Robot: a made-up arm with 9 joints. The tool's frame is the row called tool.
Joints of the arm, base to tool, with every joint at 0 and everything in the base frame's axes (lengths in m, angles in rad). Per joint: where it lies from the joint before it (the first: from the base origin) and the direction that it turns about. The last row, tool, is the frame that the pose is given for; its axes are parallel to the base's.
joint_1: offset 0.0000 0.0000 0.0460 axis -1 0 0
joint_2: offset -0.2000 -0.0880 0.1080 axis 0 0 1
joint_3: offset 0.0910 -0.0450 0.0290 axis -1 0 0
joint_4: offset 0.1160 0.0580 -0.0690 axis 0 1 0
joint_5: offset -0.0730 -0.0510 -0.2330 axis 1 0 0
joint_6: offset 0.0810 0.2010 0.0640 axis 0 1 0
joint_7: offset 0.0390 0.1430 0.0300 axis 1 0 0
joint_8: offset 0.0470 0.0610 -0.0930 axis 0 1 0
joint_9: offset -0.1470 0.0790 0.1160 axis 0 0 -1
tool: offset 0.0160 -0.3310 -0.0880
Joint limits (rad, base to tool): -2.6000..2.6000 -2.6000..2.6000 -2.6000..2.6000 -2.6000..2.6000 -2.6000..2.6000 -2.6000..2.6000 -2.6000..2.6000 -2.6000..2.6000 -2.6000..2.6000
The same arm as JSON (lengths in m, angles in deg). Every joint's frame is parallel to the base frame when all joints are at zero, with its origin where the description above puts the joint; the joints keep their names.
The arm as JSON. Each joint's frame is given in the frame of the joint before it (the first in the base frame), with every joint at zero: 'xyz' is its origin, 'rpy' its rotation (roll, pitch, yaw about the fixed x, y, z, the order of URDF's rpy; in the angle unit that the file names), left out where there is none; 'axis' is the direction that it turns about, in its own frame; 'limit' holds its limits. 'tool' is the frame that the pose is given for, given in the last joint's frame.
{
  "units": {
    "length": "m",
    "angle": "deg"
  },
  "joints": [
    {
      "name": "joint_1",
      "type": "revolute",
      "origin": {
        "xyz": [
          0.0,
          0.0,
          0.046
        ]
      },
      "axis": [
        -1.0,
        0.0,
        0.0
      ],
      "limit": {
        "lower": -148.97,
        "upper": 148.97
      }
    },
    {
      "name": "joint_2",
      "type": "revolute",
      "origin": {
        "xyz": [
          -0.2,
          -0.088,
          0.108
        ]
      },
      "axis": [
        0.0,
        0.0,
        1.0
      ],
      "limit": {
        "lower": -148.97,
        "upper": 148.97
      }
    },
    {
      "name": "joint_3",
      "type": "revolute",
      "origin": {
        "xyz": [
          0.091,
          -0.045,
          0.029
        ]
      },
      "axis": [
        -1.0,
        0.0,
        0.0
      ],
      "limit": {
        "lower": -148.97,
        "upper": 148.97
      }
    },
    {
      "name": "joint_4",
      "type": "revolute",
      "origin": {
        "xyz": [
          0.116,
          0.058,
          -0.069
        ]
      },
      "axis": [
        0.0,
        1.0,
        0.0
      ],
      "limit": {
        "lower": -148.97,
        "upper": 148.97
      }
    },
    {
      "name": "joint_5",
      "type": "revolute",
      "origin": {
        "xyz": [
          -0.073,
          -0.051,
          -0.233
        ]
      },
      "axis": [
        1.0,
        0.0,
        0.0
      ],
      "limit": {
        "lower": -148.97,
        "upper": 148.97
      }
    },
    {
      "name": "joint_6",
      "type": "revolute",
      "origin": {
        "xyz": [
          0.081,
          0.201,
          0.064
        ]
      },
      "axis": [
        0.0,
        1.0,
        0.0
      ],
      "limit": {
        "lower": -148.97,
        "upper": 148.97
      }
    },
    {
      "name": "joint_7",
      "type": "revolute",
      "origin": {
        "xyz": [
          0.039,
          0.143,
          0.03
        ]
      },
      "axis": [
        1.0,
        0.0,
        0.0
      ],
      "limit": {
        "lower": -148.97,
        "upper": 148.97
      }
    },
    {
      "name": "joint_8",
      "type": "revolute",
      "origin": {
        "xyz": [
          0.047,
          0.061,
          -0.093
        ]
      },
      "axis": [
        0.0,
        1.0,
        0.0
      ],
      "limit": {
        "lower": -148.97,
        "upper": 148.97
      }
    },
    {
      "name": "joint_9",
      "type": "revolute",
      "origin": {
        "xyz": [
          -0.147,
          0.079,
          0.116
        ]
      },
      "axis": [
        0.0,
        0.0,
        -1.0
      ],
      "limit": {
        "lower": -148.97,
        "upper": 148.97
      }
    }
  ],
  "tool": {
    "origin": {
      "xyz": [
        0.016,
        -0.331,
        -0.088
      ]
    }
  }
}

